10 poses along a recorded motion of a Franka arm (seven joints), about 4.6 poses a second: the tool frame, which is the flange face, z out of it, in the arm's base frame.
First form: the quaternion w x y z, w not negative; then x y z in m.
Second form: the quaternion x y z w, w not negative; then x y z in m. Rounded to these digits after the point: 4 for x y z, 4 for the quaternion.
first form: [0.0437 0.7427 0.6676 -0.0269 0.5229 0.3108 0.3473]
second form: [0.7427 0.6676 -0.0269 0.0437 0.5229 0.3108 0.3473]
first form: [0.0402 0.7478 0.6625 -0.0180 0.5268 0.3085 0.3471]
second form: [0.7478 0.6625 -0.0180 0.0402 0.5268 0.3085 0.3471]
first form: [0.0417 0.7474 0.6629 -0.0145 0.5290 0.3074 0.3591]
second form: [0.7474 0.6629 -0.0145 0.0417 0.5290 0.3074 0.3591]
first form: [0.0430 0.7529 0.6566 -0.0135 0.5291 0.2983 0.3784]
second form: [0.7529 0.6566 -0.0135 0.0430 0.5291 0.2983 0.3784]
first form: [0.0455 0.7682 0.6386 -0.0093 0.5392 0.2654 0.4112]
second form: [0.7682 0.6386 -0.0093 0.0455 0.5392 0.2654 0.4112]
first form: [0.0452 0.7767 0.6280 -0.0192 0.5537 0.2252 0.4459]
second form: [0.7767 0.6280 -0.0192 0.0452 0.5537 0.2252 0.4459]
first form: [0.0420 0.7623 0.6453 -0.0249 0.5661 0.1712 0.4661]
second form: [0.7623 0.6453 -0.0249 0.0420 0.5661 0.1712 0.4661]
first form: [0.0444 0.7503 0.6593 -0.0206 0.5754 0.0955 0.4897]
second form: [0.7503 0.6593 -0.0206 0.0444 0.5754 0.0955 0.4897]
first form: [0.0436 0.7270 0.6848 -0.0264 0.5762 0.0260 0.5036]
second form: [0.7270 0.6848 -0.0264 0.0436 0.5762 0.0260 0.5036]
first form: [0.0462 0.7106 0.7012 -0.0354 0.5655 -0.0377 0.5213]
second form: [0.7106 0.7012 -0.0354 0.0462 0.5655 -0.0377 0.5213]
